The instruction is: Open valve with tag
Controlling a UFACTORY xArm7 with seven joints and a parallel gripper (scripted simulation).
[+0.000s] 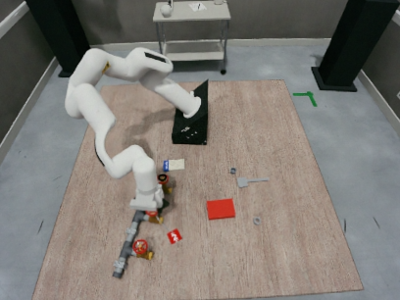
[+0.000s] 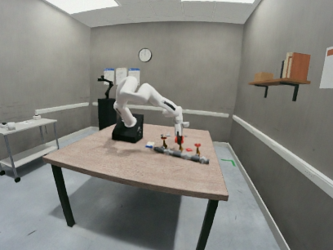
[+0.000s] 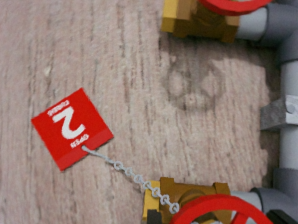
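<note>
Right now the red square tag is 10 cm below my hand, 9 cm to the left of it and 7 cm ahead of it. The rest, counted from my hand: grey key-shaped tool 43 cm to the left, 21 cm behind, 10 cm below; white card 28 cm behind, 10 cm below, 5 cm to the left; red block 29 cm to the left, 9 cm below, 6 cm behind.
</note>
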